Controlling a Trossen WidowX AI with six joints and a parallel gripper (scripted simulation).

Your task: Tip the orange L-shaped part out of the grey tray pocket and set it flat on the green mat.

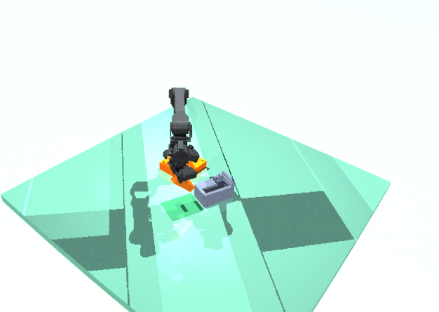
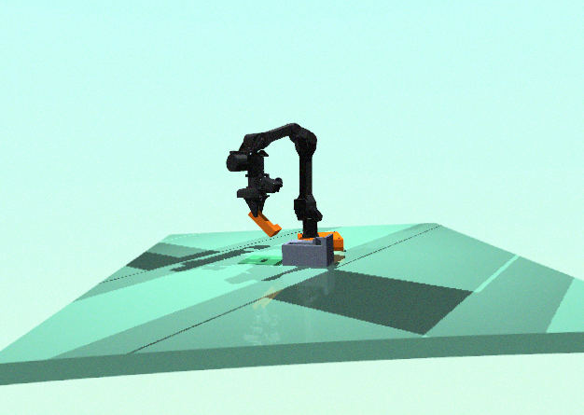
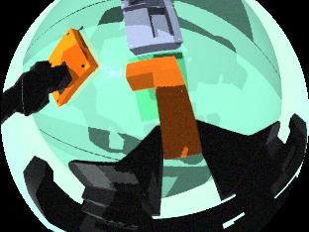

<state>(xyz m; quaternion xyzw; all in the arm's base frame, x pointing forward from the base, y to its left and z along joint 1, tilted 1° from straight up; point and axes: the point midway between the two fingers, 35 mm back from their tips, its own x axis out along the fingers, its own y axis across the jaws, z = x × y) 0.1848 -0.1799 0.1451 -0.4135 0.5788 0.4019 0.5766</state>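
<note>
Right now the green mat is 10 mm ahead of my gripper tip, 20 mm to the left of it and 160 mm below it. From my gripper tip the other things lie so: orange L-shaped part: 30 mm to the left, 30 mm below.
</note>
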